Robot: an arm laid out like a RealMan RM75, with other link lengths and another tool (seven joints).
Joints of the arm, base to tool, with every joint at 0 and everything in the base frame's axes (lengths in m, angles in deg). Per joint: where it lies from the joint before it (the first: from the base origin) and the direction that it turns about. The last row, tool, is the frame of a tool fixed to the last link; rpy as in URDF.
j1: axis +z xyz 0 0 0.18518
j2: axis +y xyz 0 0 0
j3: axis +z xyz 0 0 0.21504
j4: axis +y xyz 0 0 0
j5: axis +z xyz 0 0 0.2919
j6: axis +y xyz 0 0 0
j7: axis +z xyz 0 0 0.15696
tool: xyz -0.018 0.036 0.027 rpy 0 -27.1 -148.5
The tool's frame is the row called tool.
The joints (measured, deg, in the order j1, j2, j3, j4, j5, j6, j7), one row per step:
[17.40, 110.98, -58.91, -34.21, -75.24, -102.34, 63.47]
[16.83, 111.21, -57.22, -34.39, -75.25, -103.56, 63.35]
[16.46, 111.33, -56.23, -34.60, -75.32, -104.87, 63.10]
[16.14, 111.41, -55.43, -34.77, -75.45, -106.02, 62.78]
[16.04, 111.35, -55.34, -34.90, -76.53, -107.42, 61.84]
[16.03, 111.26, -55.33, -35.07, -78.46, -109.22, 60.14]
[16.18, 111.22, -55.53, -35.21, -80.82, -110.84, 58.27]
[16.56, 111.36, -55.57, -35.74, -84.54, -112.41, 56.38]
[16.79, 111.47, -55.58, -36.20, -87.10, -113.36, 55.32]
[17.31, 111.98, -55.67, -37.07, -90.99, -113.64, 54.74]
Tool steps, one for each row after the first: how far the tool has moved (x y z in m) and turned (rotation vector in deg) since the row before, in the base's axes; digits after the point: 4 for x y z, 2 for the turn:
[0.0021, -0.0036, 0.0062, 1.08, 1.09, 0.00]
[0.0006, -0.0041, 0.0042, 0.53, 0.70, 0.63]
[0.0007, -0.0038, 0.0033, 0.44, 0.48, 0.63]
[0.0004, -0.0058, -0.0008, -0.50, -0.59, 1.63]
[0.0009, -0.0078, -0.0025, -0.77, -1.28, 2.52]
[0.0009, -0.0076, -0.0043, -1.13, -1.60, 2.68]
[0.0009, -0.0077, -0.0061, -1.84, -2.43, 3.12]
[0.0010, -0.0049, -0.0036, -1.35, -1.65, 1.92]
[0.0003, -0.0034, -0.0076, -2.25, -2.69, 1.75]

